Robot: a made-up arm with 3 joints. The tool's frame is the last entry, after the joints. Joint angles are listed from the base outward.
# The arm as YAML. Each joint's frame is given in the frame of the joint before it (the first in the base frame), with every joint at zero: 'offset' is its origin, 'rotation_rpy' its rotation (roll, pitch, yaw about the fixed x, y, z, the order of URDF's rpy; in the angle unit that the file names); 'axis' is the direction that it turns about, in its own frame. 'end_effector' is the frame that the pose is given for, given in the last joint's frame.
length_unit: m
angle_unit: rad
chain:
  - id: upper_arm
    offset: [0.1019, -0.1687, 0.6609]
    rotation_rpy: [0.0, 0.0, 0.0]
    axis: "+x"
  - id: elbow
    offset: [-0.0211, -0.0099, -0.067]
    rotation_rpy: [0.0, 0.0, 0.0]
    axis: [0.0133, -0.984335, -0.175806]
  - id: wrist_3
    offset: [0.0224, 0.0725, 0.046]
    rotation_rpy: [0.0, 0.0, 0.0]
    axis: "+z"
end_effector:
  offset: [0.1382, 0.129, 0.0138]
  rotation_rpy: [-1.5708, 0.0, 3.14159]
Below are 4 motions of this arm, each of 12 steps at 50 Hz.
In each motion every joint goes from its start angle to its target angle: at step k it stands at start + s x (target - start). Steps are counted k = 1, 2, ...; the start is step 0. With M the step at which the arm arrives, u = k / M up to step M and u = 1 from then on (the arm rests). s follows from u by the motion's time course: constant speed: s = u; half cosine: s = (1 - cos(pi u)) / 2; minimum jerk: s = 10 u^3 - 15 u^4 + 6 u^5.
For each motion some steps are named. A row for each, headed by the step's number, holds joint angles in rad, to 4 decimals.
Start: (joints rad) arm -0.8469 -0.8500 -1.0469
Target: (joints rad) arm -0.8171 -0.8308 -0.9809
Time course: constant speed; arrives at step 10
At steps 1, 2, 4, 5, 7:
1: -0.8439 -0.8481 -1.0403
2: -0.8409 -0.8462 -1.0337
4: -0.8350 -0.8423 -1.0205
5: -0.8320 -0.8404 -1.0139
7: -0.8260 -0.8366 -1.0007

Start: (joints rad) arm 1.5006 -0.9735 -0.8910
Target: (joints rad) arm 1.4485 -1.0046 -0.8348
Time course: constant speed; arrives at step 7
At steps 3, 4, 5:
3: 1.4783 -0.9868 -0.8669
4: 1.4708 -0.9913 -0.8589
5: 1.4634 -0.9957 -0.8509

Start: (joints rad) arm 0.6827 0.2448 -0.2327
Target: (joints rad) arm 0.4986 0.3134 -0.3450
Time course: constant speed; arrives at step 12
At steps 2, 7, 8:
2: 0.6520 0.2562 -0.2514
7: 0.5753 0.2848 -0.2982
8: 0.5600 0.2905 -0.3076

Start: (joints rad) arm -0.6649 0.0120 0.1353
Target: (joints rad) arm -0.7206 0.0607 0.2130
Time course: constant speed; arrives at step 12
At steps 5, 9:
5: -0.6881 0.0323 0.1677
9: -0.7067 0.0485 0.1936

